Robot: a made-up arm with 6 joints. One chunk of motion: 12 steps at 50 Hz.
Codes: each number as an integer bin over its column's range. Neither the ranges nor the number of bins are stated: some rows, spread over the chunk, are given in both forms.
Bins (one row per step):
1: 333 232 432 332 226 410
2: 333 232 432 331 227 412
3: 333 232 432 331 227 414
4: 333 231 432 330 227 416
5: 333 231 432 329 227 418
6: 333 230 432 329 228 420
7: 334 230 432 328 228 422
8: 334 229 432 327 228 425
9: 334 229 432 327 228 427
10: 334 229 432 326 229 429
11: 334 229 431 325 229 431
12: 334 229 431 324 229 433
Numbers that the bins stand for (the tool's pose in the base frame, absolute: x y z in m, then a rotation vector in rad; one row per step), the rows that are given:
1: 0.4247 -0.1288 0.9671 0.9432 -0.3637 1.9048
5: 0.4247 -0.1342 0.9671 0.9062 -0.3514 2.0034
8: 0.4301 -0.1452 0.9671 0.8815 -0.3390 2.0897
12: 0.4301 -0.1452 0.9616 0.8445 -0.3267 2.1884
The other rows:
2: 0.4247 -0.1288 0.9671 0.9308 -0.3514 1.9295
3: 0.4247 -0.1288 0.9671 0.9308 -0.3514 1.9541
4: 0.4247 -0.1342 0.9671 0.9185 -0.3514 1.9788
6: 0.4247 -0.1397 0.9671 0.9062 -0.3390 2.0281
7: 0.4301 -0.1397 0.9671 0.8938 -0.3390 2.0527
9: 0.4301 -0.1452 0.9671 0.8815 -0.3390 2.1144
10: 0.4301 -0.1452 0.9671 0.8692 -0.3267 2.1390
11: 0.4301 -0.1452 0.9616 0.8568 -0.3267 2.1637

